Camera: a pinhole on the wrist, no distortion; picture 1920 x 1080 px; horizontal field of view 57.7 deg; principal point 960.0 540.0 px. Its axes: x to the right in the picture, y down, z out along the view. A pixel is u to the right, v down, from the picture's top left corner.
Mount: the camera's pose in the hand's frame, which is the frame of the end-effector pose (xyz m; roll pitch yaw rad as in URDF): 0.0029 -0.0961 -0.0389 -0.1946 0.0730 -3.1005
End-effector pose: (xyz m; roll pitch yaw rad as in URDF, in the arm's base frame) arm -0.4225 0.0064 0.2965 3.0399 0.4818 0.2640
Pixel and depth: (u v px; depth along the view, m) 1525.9 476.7 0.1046
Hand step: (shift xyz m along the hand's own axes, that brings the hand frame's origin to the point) -0.0378 -0.1143 0.0617
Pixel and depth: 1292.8 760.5 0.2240
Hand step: -0.0524 -0.1696 0.1717
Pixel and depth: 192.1 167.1 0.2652
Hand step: 0.0994 -0.0877 0.2401
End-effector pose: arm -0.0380 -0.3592 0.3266 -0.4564 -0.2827 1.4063
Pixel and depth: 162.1 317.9 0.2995
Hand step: 0.1184 -0.1118 0.2715
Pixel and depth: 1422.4 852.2 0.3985
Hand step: -0.1239 -0.2485 0.3296
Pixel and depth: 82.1 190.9 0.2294
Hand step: 0.1010 -0.0913 0.2029
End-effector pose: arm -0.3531 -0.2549 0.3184 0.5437 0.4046 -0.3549
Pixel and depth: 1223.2 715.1 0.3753
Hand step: -0.0754 -0.2090 0.3169
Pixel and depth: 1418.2 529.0 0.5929
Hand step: -0.1903 -0.2151 0.5306
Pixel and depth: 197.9 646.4 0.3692
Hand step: 0.1416 -0.1840 0.3298
